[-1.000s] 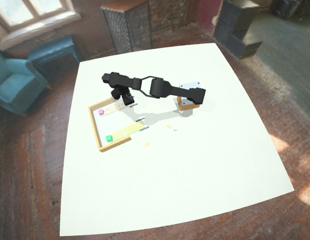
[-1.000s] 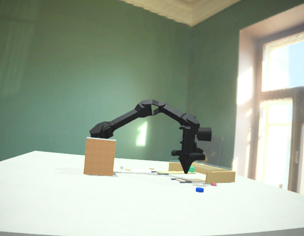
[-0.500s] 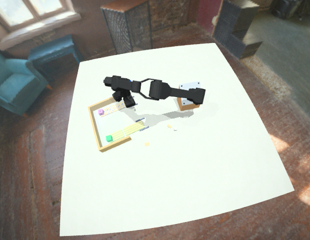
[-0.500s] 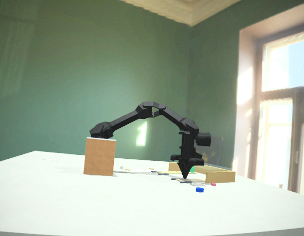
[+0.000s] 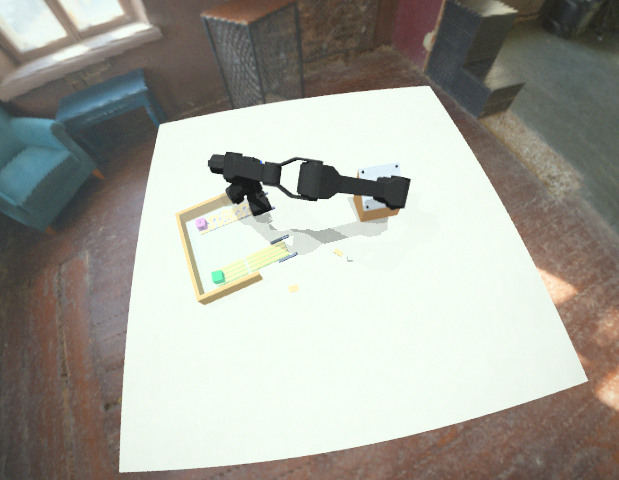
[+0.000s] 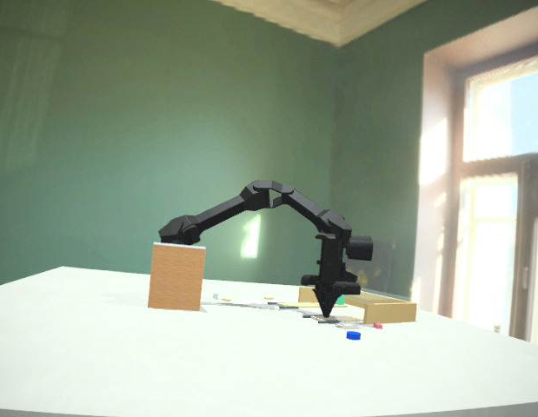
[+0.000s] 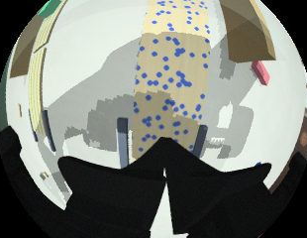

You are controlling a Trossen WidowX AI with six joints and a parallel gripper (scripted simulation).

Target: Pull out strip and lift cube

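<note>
Now: gripper tip 110 mm short of the red block and 80 mm to the left of it. The rest, counted from my gripper tip: striped strip 200 mm to the left; then blue disc 190 mm to the right, 20 mm behind.
</note>
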